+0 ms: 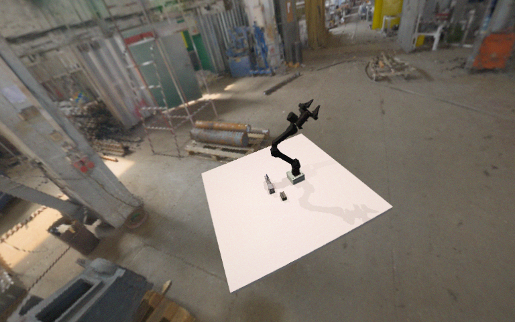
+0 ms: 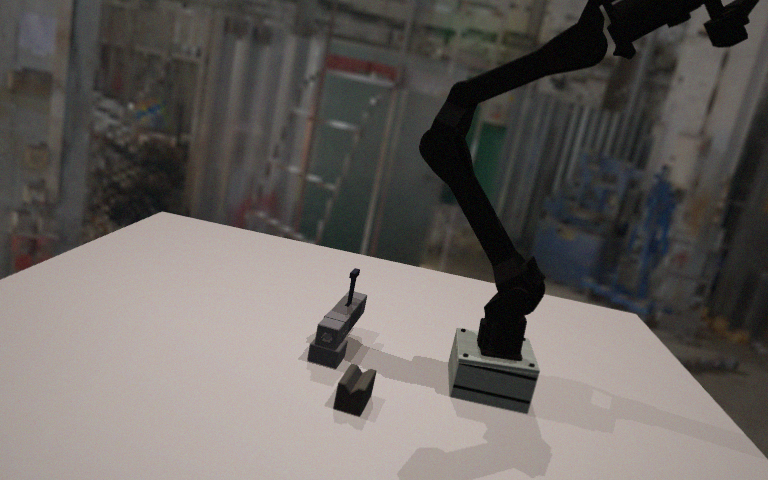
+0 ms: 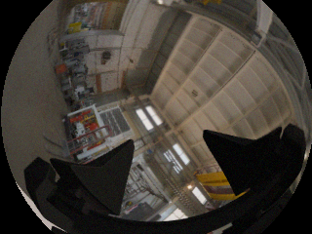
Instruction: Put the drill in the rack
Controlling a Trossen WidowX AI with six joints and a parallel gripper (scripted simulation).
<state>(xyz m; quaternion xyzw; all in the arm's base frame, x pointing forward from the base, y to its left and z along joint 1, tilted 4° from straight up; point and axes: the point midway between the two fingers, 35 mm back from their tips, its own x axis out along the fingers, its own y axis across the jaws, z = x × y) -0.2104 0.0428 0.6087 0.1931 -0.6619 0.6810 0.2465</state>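
The drill lies 670 mm below my gripper tip, 460 mm ahead of it and 70 mm to the right of it. From my gripper tip the other things lie so: rack (700 mm below, 400 mm ahead, 80 mm to the left).
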